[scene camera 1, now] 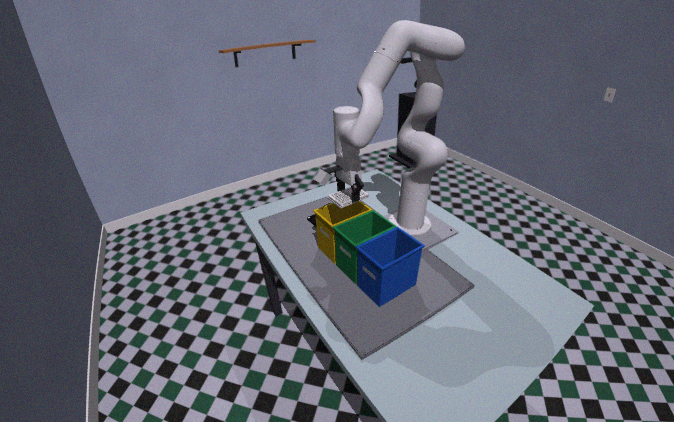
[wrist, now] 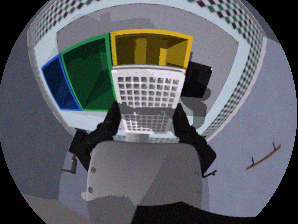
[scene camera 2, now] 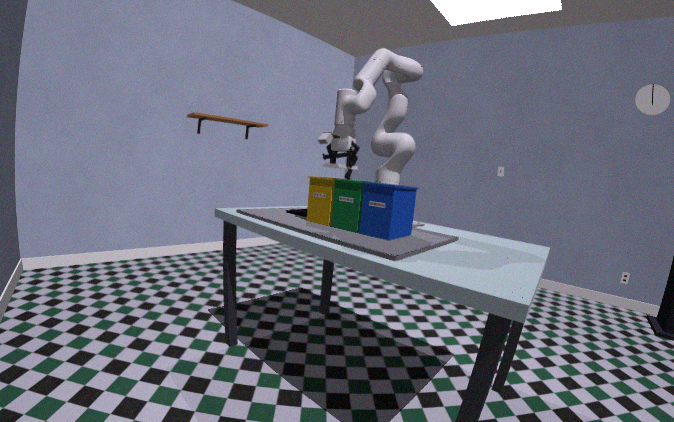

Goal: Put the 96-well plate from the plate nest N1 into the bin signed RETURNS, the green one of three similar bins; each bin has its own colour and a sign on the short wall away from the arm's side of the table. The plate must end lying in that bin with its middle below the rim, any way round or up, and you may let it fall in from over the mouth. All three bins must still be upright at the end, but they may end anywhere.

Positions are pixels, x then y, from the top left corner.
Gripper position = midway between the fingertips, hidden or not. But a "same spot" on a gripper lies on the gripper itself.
my gripper: scene camera 1 348, 196; wrist; scene camera 2
green bin: scene camera 1; wrist 86, 68; scene camera 2
same spot on my gripper: (scene camera 2: 342, 141) = (wrist: 119, 183)
same spot on green bin: (scene camera 2: 348, 195) = (scene camera 1: 346, 249)
